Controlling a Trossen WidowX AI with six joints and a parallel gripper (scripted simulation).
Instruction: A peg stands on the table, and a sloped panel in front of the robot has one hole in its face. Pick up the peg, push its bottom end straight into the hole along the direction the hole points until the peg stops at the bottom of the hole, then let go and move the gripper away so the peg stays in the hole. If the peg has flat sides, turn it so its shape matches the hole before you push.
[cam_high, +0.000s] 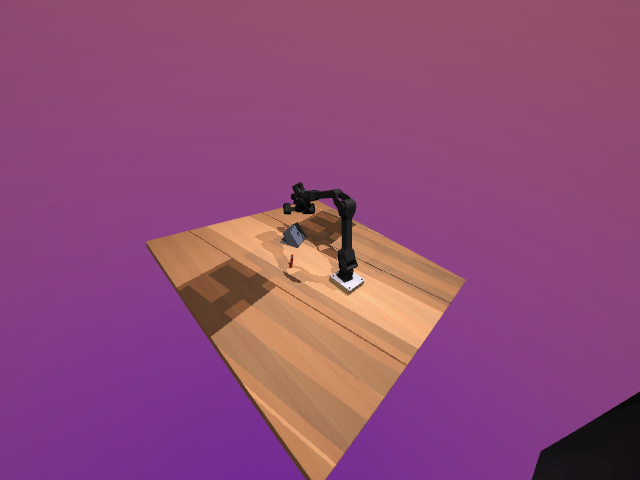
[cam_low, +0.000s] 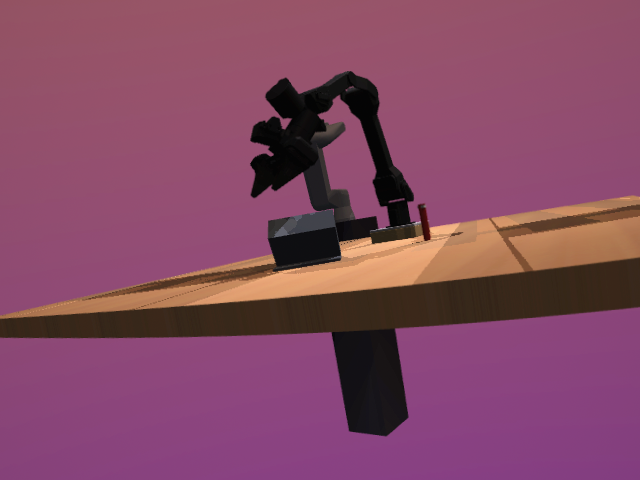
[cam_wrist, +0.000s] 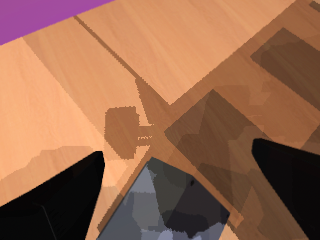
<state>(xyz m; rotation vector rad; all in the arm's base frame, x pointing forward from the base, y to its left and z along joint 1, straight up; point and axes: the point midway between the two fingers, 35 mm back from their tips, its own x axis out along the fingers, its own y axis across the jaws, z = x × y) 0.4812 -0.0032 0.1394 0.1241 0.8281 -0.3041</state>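
The peg lies 280 mm behind my gripper tip, 190 mm to the left of it and 100 mm below it. Also, from my gripper tip: sloped panel: 110 mm below, 60 mm behind, 30 mm to the left.
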